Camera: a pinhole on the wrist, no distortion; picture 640 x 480 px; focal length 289.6 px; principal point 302.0 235.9 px. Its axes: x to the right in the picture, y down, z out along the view. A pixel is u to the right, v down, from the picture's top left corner.
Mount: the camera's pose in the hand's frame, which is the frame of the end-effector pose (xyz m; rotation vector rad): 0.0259 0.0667 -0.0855 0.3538 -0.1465 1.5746
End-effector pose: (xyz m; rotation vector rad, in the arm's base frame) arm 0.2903 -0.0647 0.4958 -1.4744 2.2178 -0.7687
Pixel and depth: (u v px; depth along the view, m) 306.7 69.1 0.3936
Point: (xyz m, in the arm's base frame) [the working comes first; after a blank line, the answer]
In the camera's frame: 0.0064 -0.2267 0.3936

0.3509 -0.4173 0.3168
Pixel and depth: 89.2 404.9 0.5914
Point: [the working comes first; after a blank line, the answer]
In the camera's frame: -0.4346 0.3451 0.5914

0.9922 -0.1003 0.5376
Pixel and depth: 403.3 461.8 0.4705
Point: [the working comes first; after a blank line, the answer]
In the camera's frame: 0.1646 0.3670 0.4705

0.6131 0.1007 0.1017
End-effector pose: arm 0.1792 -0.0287 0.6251 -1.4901 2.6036 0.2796
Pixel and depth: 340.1 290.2 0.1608
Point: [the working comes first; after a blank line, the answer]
In the camera's frame: 0.0212 0.0301 0.1608

0.1412 -0.0085 0.5507
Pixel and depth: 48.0 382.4 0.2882
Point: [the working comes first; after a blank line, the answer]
In the camera's frame: -0.2528 0.1458 0.2882

0.4543 -0.0664 0.4937
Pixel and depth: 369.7 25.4 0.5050
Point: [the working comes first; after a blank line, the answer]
In the camera's frame: 0.1181 -0.3671 0.5050

-0.0759 -0.3086 0.1653
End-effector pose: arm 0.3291 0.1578 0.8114 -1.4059 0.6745 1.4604
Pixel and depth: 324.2 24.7 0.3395
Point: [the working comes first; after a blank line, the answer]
In the camera's frame: 0.0260 -0.2476 0.3395

0.2837 0.4281 0.5478
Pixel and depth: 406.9 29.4 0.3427
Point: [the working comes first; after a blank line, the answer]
In the camera's frame: 0.1241 -0.2444 0.3427

0.1864 0.4224 0.5360
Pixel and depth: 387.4 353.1 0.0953
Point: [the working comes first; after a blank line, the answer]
In the camera's frame: 0.0281 0.0386 0.0953

0.2658 0.1499 0.8004
